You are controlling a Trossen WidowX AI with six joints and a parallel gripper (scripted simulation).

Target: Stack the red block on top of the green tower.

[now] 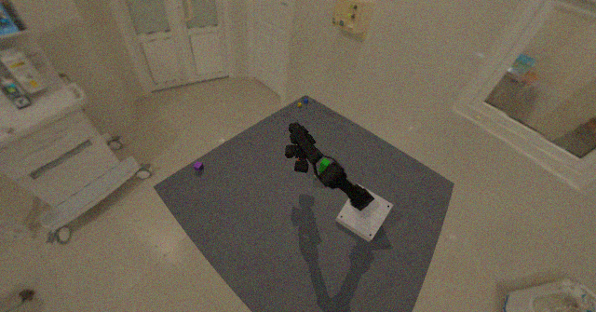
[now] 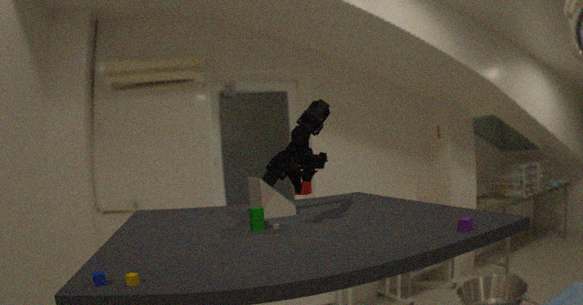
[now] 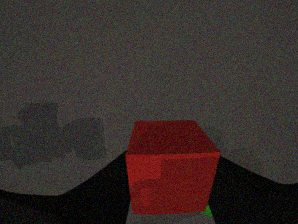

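My gripper tip is now 12 cm above the small white object, 8 cm to the left of it and 7 cm past it. The rest, counted from my gripper tip: yellow block (57 cm to the right, 39 cm ahead, 12 cm below); red block (1 cm above); purple block (47 cm ahead, 30 cm to the left, 11 cm below).
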